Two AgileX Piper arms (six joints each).
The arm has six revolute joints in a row. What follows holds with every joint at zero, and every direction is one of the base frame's.
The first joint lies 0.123 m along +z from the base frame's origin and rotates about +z.
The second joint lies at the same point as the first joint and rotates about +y.
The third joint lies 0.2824 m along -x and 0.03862 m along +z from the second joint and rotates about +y.
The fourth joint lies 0.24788 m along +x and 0.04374 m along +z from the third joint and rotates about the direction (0.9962, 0, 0.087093).
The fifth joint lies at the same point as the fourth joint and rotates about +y.
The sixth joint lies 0.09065 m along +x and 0.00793 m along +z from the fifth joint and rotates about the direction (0.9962, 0, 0.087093).
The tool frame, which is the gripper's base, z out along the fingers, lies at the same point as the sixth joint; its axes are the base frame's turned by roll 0, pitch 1.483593 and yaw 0 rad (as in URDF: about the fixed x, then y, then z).
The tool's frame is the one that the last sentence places.
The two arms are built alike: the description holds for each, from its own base.
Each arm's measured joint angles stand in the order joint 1, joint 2, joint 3, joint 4, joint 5, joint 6.
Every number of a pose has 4 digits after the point. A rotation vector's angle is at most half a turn.
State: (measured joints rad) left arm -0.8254 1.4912 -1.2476 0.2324 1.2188 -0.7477; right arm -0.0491 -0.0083 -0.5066 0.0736 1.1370 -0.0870
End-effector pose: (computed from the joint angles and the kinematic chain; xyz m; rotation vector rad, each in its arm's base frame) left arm 0.2079 -0.1962 0.3032 0.1942 2.8378 0.0305; right arm -0.0100 0.0066 0.2732 -0.0473 2.1028 0.0071
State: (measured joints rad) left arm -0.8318 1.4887 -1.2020 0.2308 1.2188 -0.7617; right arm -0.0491 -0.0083 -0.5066 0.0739 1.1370 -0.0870
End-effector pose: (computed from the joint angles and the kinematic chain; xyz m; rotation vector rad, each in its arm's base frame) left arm 0.2029 -0.1936 0.2918 0.1916 2.8694 0.0677; right arm -0.0100 0.0066 0.2732 -0.0474 2.1028 0.0075
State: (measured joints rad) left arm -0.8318 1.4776 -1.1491 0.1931 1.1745 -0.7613; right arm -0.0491 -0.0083 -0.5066 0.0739 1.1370 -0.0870
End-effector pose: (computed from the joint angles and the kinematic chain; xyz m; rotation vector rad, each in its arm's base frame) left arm 0.1974 -0.1927 0.2808 0.1905 2.8960 0.0260; right arm -0.0100 0.0066 0.2732 -0.0474 2.1028 0.0075
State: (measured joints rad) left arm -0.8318 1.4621 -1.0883 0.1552 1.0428 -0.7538; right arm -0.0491 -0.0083 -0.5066 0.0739 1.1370 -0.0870
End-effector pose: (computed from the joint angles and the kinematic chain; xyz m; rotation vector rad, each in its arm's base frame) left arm 0.1952 -0.1962 0.2707 0.2007 2.8620 -0.1030; right arm -0.0100 0.0066 0.2732 -0.0474 2.1028 0.0075
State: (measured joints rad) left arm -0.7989 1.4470 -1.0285 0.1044 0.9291 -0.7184; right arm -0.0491 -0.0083 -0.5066 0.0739 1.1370 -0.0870
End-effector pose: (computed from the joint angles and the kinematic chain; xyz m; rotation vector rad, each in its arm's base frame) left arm 0.1977 -0.1922 0.2610 0.1847 2.8393 -0.2097; right arm -0.0100 0.0066 0.2732 -0.0474 2.1028 0.0075
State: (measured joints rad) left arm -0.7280 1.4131 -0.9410 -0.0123 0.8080 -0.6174; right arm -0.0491 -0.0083 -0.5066 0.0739 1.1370 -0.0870
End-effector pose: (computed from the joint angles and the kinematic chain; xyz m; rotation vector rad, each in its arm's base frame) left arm 0.1995 -0.1789 0.2496 0.1469 2.8280 -0.3491; right arm -0.0100 0.0066 0.2732 -0.0474 2.1028 0.0075
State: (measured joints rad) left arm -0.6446 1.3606 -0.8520 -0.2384 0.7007 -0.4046; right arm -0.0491 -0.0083 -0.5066 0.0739 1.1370 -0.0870
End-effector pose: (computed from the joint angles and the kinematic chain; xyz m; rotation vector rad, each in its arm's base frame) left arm 0.1970 -0.1654 0.2443 0.1293 2.7957 -0.5560; right arm -0.0100 0.0066 0.2732 -0.0474 2.1028 0.0075
